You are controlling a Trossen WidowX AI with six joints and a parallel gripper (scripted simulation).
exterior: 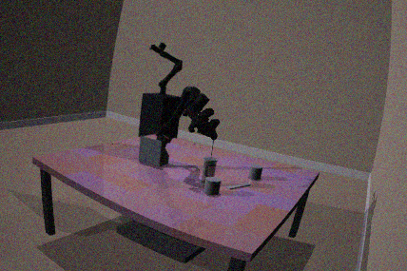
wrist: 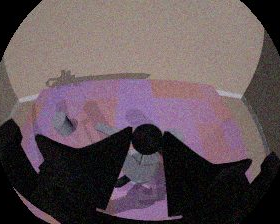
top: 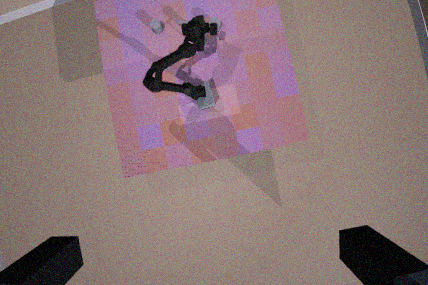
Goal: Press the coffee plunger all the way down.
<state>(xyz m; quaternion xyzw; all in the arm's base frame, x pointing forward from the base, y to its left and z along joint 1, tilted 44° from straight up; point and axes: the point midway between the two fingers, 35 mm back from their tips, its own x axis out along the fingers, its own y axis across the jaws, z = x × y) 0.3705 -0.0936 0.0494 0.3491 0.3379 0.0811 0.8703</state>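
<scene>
The coffee press is 20 mm behind my gripper tip, 10 mm to the left of it and 120 mm below it.
</scene>
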